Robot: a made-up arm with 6 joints. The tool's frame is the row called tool. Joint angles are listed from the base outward. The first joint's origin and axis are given. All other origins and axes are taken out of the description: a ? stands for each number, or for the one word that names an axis. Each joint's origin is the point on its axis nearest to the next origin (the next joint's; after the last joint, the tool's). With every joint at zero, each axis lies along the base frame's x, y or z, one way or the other. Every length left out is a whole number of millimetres.
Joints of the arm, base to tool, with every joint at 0 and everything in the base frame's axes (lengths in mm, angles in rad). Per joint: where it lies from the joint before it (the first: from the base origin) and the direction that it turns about. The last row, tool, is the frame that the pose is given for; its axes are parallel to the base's.
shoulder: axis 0 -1 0 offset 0 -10 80
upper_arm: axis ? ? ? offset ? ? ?
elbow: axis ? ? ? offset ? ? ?
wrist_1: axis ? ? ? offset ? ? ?
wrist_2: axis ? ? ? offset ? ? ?
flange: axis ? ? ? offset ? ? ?
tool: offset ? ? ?
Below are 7 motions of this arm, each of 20 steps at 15 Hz.
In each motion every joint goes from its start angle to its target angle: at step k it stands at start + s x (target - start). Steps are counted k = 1, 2, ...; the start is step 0. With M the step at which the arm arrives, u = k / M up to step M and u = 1 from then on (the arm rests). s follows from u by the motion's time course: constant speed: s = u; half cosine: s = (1 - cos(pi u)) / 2; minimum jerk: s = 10 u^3 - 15 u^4 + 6 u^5.
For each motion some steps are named. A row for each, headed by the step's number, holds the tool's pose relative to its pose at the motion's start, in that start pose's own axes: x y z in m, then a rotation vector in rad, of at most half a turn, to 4 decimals.
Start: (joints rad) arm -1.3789 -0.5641 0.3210 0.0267 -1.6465 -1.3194
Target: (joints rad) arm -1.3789 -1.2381 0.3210 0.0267 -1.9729 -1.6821
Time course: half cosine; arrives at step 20
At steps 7, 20:
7: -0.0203 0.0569 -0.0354 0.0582 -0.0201 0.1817
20: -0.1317 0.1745 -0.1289 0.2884 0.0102 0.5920

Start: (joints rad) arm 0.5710 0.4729 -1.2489 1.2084 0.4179 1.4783
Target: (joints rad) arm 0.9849 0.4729 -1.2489 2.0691 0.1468 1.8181
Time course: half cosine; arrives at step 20
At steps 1, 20:
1: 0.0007 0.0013 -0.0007 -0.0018 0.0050 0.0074
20: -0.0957 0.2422 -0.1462 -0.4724 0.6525 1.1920

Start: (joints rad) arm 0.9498 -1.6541 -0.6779 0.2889 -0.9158 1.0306
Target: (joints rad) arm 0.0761 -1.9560 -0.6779 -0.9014 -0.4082 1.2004
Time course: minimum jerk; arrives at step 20
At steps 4, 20:
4: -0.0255 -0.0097 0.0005 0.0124 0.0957 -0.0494
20: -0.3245 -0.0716 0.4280 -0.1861 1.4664 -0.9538

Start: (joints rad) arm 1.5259 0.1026 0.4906 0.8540 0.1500 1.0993
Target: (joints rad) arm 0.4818 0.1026 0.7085 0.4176 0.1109 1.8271
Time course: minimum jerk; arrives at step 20
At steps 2, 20:
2: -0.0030 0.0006 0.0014 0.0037 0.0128 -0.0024
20: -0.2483 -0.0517 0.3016 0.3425 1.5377 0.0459

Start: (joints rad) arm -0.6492 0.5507 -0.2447 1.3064 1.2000 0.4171
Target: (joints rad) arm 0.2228 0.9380 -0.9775 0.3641 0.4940 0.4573
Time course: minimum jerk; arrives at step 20
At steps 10, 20:
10: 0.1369 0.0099 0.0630 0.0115 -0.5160 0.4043
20: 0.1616 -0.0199 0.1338 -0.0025 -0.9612 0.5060

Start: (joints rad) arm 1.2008 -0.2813 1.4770 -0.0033 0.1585 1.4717
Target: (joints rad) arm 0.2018 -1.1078 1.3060 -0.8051 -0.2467 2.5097
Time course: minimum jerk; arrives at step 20
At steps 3, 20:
3: -0.0045 -0.0045 -0.0004 -0.0076 0.0256 -0.0161
20: -0.2797 -0.0927 -0.0026 0.0338 1.1214 -0.7092

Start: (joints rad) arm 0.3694 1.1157 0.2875 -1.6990 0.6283 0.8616
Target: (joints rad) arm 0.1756 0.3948 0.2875 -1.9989 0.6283 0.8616
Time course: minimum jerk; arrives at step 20
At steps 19, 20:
19: -0.4150 -0.0187 -0.1568 0.0847 -0.1471 -0.6524
20: -0.4155 -0.0186 -0.1570 0.0847 -0.1472 -0.6532

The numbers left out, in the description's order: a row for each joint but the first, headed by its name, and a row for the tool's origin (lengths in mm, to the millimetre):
upper_arm: axis 0 1 0, xyz 30 0 -30
elbow: axis 0 0 1, xyz -40 0 460
wrist_1: axis 1 0 0, xyz -260 70 0
wrist_2: axis 0 0 -1, xyz 0 -110 -180
flange: axis 0 1 0, xyz -40 -150 0
tool: xyz 80 0 -10

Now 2 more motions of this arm.
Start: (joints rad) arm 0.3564 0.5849 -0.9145 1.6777 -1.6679 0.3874
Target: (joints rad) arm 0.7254 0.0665 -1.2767 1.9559 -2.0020 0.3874
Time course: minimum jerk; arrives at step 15
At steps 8, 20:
8: 0.0467 0.0901 0.2033 -0.4196 -0.5445 0.3467
20: -0.0103 0.1929 0.3752 -0.7725 -0.9845 0.5362

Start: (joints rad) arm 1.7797 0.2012 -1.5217 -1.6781 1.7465 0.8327
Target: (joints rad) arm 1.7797 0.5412 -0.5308 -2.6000 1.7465 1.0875
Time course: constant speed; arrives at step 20
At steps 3, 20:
3: 0.0355 0.0352 0.0150 0.1324 -0.1219 0.1210
20: 0.0883 0.2376 0.1883 0.9735 -0.7314 0.7142

